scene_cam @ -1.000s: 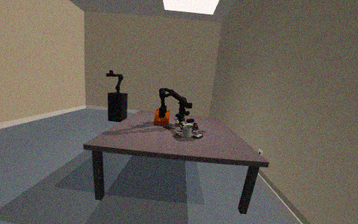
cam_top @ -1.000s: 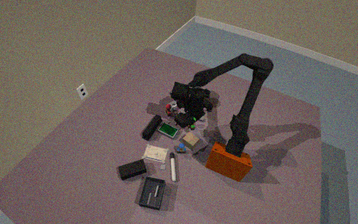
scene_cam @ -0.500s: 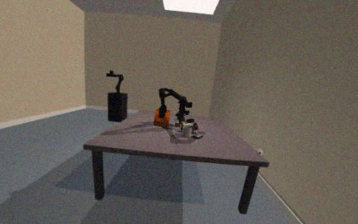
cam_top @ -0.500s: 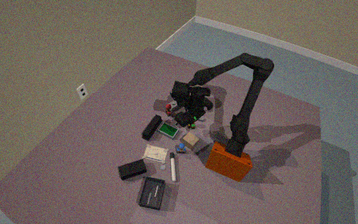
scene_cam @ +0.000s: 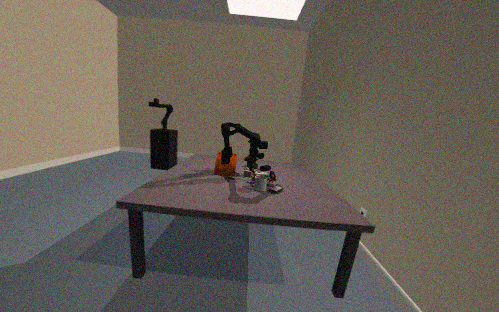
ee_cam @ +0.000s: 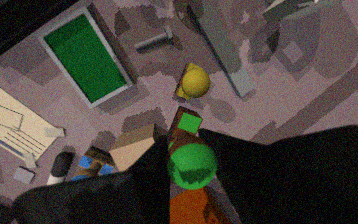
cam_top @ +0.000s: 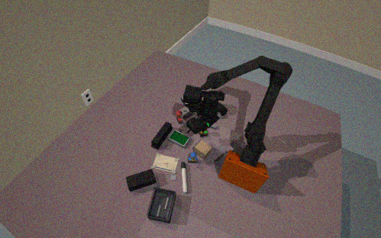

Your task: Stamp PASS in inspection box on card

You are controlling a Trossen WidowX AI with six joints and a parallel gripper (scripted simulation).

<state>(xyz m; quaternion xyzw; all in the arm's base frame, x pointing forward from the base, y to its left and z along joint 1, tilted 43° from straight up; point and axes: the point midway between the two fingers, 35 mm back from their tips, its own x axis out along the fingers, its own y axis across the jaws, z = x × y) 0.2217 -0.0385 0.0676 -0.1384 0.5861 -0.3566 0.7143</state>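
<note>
Right now my gripper tip is 100 mm short of the green ink pad, 80 mm above it and 60 mm to the right of it. The rest, counted from my gripper tip: tan box: 60 mm to the left, 60 mm below, 30 mm behind; yellow-knobbed stamp: 70 mm below, 30 mm to the right, 30 mm ahead; green stamp: right at my gripper tip.
</note>
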